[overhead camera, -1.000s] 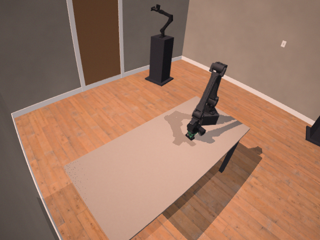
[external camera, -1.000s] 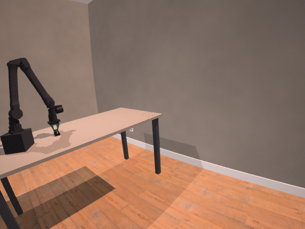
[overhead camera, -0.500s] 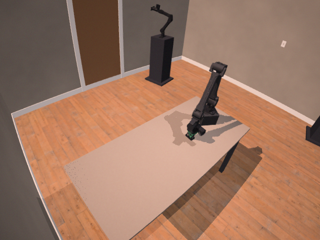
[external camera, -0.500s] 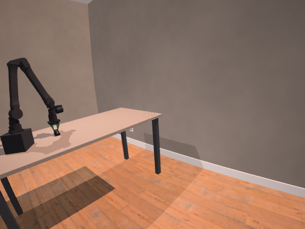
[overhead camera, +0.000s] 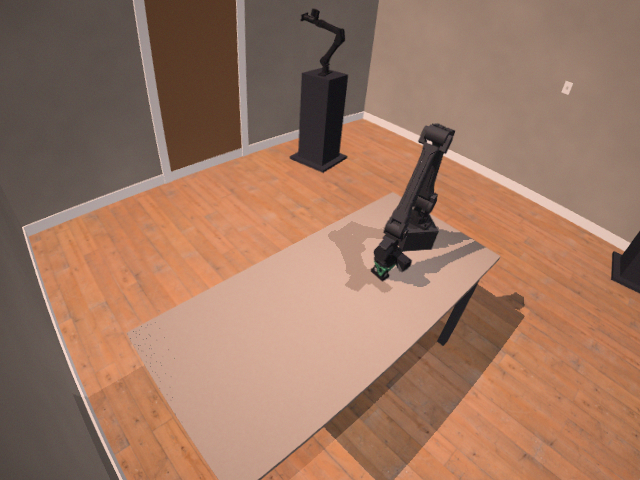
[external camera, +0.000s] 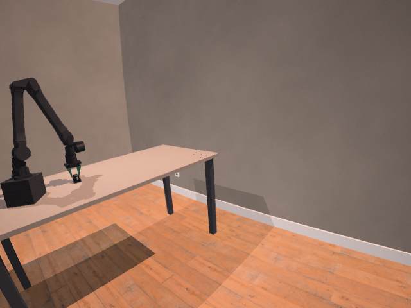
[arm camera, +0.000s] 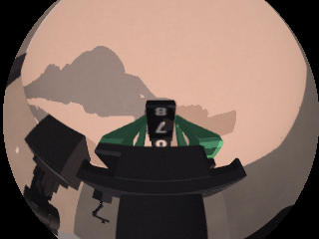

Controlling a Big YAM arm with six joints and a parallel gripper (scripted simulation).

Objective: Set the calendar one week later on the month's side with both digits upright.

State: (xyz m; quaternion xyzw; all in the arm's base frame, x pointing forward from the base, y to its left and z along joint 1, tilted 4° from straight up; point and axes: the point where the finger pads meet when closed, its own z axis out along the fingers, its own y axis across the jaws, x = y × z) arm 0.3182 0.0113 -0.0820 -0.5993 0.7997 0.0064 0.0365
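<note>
My gripper is now 20 mm to the left of the dark calendar tray, 20 mm above it and 10 mm past it.
</note>
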